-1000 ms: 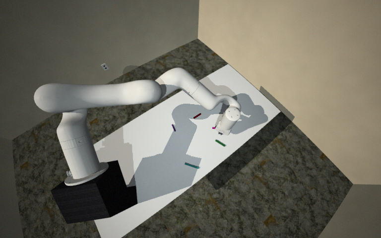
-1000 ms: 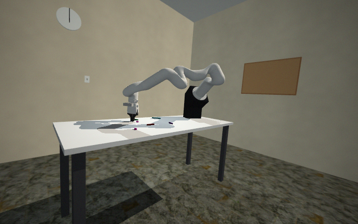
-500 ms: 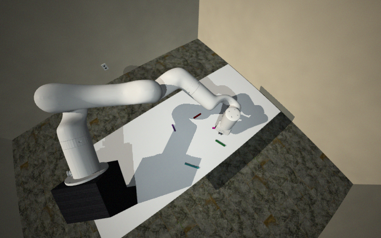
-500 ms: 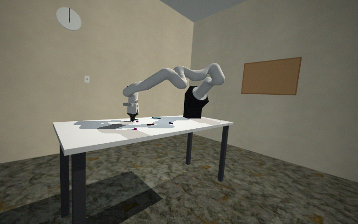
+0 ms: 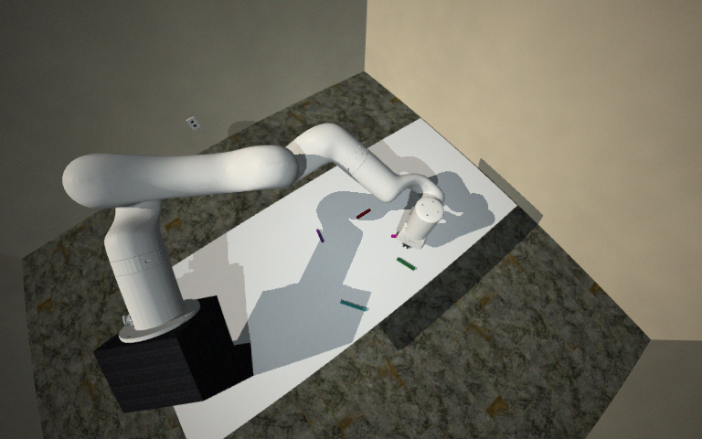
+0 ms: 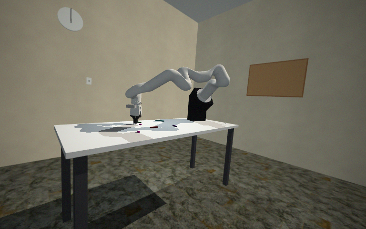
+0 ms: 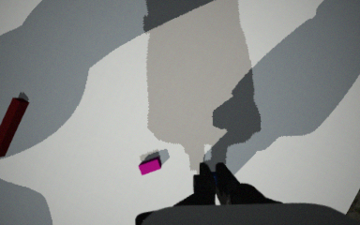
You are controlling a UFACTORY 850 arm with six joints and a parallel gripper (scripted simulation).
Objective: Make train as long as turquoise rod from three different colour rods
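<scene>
The green rod lies 50 mm behind my hand, 70 mm to the right of it and 20 mm below it. Also, from my hand: blue rod (20 mm below); then red rod (90 mm behind, 210 mm to the left, 20 mm below); then turquoise rod (310 mm behind, 110 mm to the right, 20 mm below).
</scene>
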